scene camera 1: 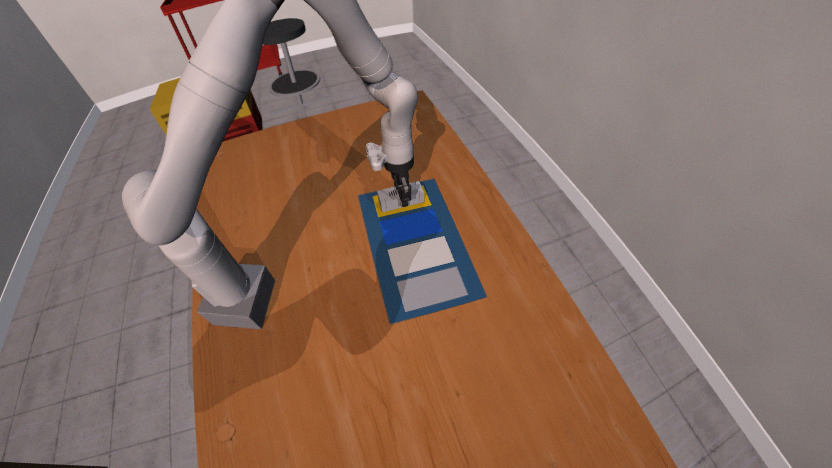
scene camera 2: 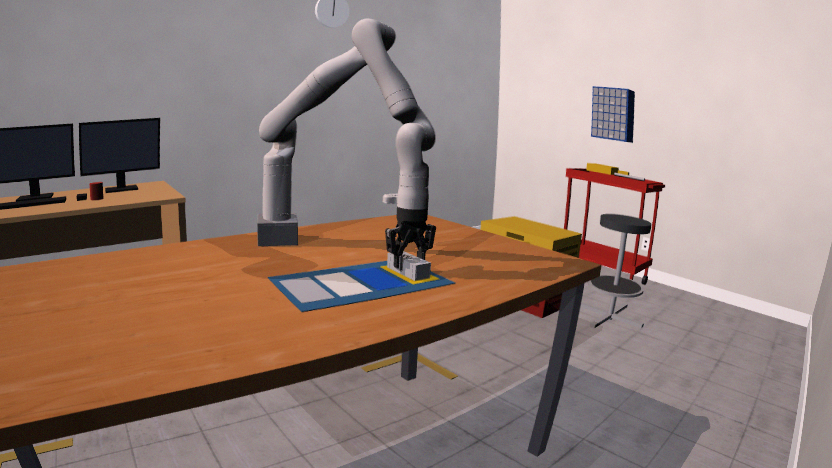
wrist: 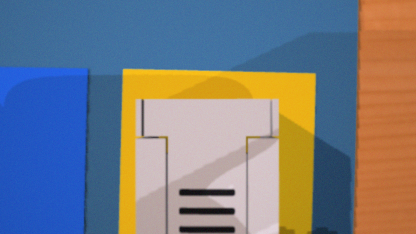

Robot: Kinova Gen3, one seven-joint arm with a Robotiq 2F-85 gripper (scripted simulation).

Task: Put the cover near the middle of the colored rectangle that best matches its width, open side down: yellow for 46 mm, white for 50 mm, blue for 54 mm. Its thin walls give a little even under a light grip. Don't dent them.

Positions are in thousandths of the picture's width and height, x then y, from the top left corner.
Labels:
A cover shows in scene camera 1 (469,418), in scene camera 2 (499,574) and in the wrist view (496,746).

